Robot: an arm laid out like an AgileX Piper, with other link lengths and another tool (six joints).
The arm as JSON. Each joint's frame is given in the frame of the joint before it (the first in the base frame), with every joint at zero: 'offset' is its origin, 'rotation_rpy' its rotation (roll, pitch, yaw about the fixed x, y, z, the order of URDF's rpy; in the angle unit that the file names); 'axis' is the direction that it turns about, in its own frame. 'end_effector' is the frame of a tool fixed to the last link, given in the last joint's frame.
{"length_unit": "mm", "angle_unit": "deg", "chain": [
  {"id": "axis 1", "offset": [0.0, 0.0, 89.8], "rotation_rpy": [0.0, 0.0, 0.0], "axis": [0.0, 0.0, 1.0]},
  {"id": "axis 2", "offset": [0.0, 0.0, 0.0], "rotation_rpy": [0.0, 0.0, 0.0], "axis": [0.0, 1.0, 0.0]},
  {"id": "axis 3", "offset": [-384.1, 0.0, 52.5], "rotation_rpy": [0.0, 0.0, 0.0], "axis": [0.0, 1.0, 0.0]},
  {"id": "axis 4", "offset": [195.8, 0.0, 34.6], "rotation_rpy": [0.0, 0.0, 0.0], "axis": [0.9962, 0.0, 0.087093]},
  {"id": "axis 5", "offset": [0.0, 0.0, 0.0], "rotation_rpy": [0.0, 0.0, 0.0], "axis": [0.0, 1.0, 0.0]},
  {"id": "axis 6", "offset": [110.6, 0.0, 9.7], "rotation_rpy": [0.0, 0.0, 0.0], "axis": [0.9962, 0.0, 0.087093]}
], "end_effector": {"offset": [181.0, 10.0, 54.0], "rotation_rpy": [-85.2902, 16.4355, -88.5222]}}
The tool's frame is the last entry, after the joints.
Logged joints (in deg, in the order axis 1, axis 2, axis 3, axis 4, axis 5, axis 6), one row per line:
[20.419 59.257 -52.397 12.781 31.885 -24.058]
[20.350 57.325 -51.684 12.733 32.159 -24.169]
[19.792 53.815 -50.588 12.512 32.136 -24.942]
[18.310 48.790 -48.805 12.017 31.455 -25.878]
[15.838 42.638 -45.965 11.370 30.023 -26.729]
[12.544 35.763 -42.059 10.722 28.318 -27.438]
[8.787 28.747 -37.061 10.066 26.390 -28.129]
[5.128 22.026 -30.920 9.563 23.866 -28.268]
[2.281 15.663 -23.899 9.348 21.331 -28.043]
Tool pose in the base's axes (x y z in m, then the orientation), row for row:
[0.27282 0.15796 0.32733 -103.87 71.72 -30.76]
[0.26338 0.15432 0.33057 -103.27 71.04 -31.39]
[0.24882 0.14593 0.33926 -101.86 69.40 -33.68]
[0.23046 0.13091 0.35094 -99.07 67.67 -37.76]
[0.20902 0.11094 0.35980 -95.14 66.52 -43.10]
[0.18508 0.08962 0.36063 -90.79 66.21 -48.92]
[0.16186 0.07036 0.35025 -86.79 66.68 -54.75]
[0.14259 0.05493 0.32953 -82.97 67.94 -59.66]
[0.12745 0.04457 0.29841 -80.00 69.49 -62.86]
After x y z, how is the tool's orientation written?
As a rotation vector, in degrees.
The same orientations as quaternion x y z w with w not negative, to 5 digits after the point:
[-0.72435 0.50015 -0.21451 0.42326]
[-0.72200 0.49667 -0.21946 0.42881]
[-0.71582 0.48771 -0.23669 0.44014]
[-0.70112 0.47890 -0.26723 0.45572]
[-0.67784 0.47393 -0.30707 0.47077]
[-0.64966 0.47377 -0.35005 0.48057]
[-0.62141 0.47742 -0.39200 0.48192]
[-0.59338 0.48589 -0.42667 0.47934]
[-0.57118 0.49615 -0.44881 0.47556]

